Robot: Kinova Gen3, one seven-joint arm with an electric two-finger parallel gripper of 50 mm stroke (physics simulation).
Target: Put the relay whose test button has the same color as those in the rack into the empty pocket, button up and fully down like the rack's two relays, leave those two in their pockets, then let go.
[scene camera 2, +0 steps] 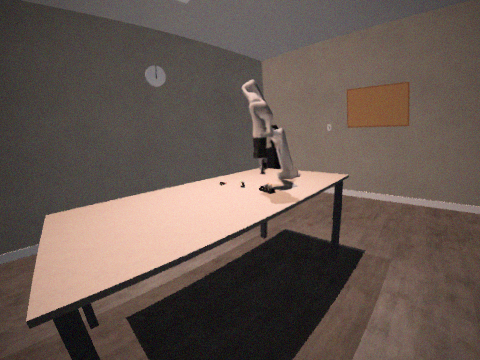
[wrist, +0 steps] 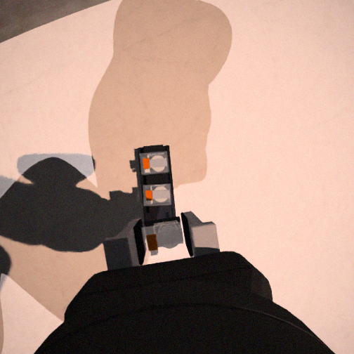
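Where they show: gripper, fingertip midpoint: [scene camera 2: 263, 169]; arm's base, link origin: [scene camera 2: 287, 170].
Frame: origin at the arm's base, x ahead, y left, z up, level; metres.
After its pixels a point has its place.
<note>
My gripper [scene camera 2: 263, 171] {x 0.423, y 0.145, z 0.081 m} [wrist: 163, 231] is shut on a relay [wrist: 169, 234] with a clear case and a button that looks dark orange in shadow. The relay is held button up, above the table. The black rack [scene camera 2: 267, 189] {x 0.447, y 0.194, z -0.026 m} [wrist: 159, 178] stands on the table. In the wrist view, two relays with orange buttons, the far relay [wrist: 159, 163] and the middle relay [wrist: 160, 194], sit in its pockets. The empty pocket [wrist: 159, 213] shows dark at the near end, just beyond the held relay, which hides part of that end. The held relay's underside is hidden.
Two small dark objects, the left object [scene camera 2: 222, 183] {x 0.479, y -0.195, z -0.035 m} and the right object [scene camera 2: 243, 184] {x 0.442, y -0.016, z -0.026 m}, lie on the table [scene camera 2: 150, 225] {x 1.094, y 0.166, z -0.047 m} to the left of the rack in the scene view. Their button colors cannot be told. The arm's shadow falls around the rack.
</note>
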